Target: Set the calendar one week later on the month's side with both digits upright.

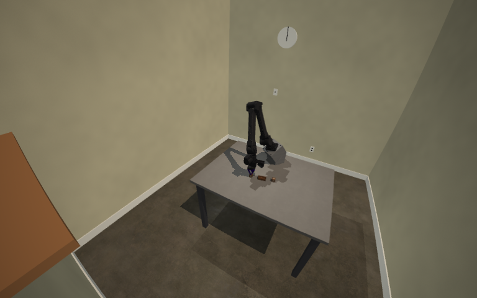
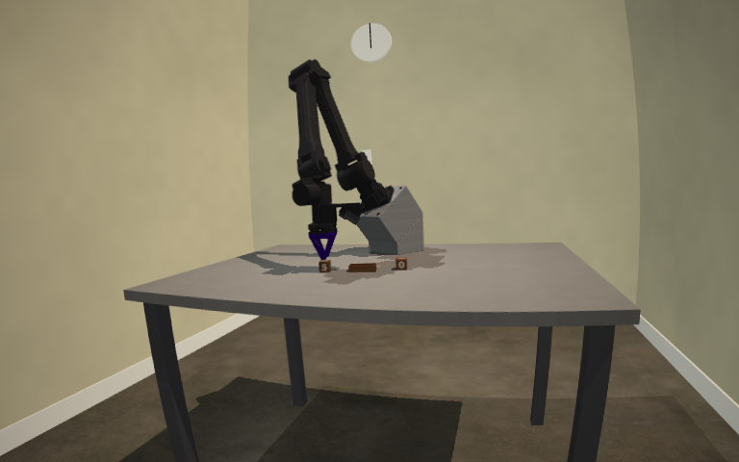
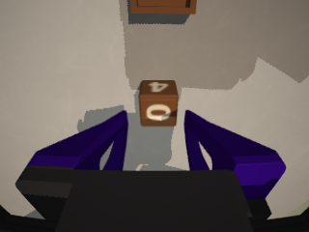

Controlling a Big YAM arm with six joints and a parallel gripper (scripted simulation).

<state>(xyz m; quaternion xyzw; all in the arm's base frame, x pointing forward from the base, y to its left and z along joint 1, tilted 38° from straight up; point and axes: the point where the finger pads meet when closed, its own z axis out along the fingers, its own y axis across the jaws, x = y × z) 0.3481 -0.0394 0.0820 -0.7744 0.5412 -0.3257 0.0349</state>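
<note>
My gripper is now 10 cm to the right of the brown tray, 4 cm above it and 2 cm past it.
</note>
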